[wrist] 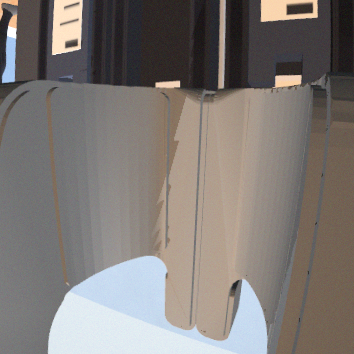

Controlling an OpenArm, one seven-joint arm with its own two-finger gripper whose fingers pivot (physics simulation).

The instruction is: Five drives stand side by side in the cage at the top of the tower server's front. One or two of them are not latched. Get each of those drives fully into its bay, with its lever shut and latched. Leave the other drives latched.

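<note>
My gripper (216,211) is shut and empty. Its two long fingers lie side by side down the middle of the wrist view, tips touching near the bottom. Across the top are parts of the dark drives in the cage. A drive at the upper left carries a cream label (66,30) with dark marks. Another drive at the upper right carries a cream label (289,9), with a small dark recess (289,67) below it. A thin pale upright strip (222,45) stands between them. The gripper body hides the drives' other parts. Which levers are latched cannot be told.
A pale blue and white background shows around the fingertips at the bottom. A dark curved shape (5,30) stands at the far upper left edge, against blue and orange. The wide grey and tan gripper housing (115,175) fills most of the view.
</note>
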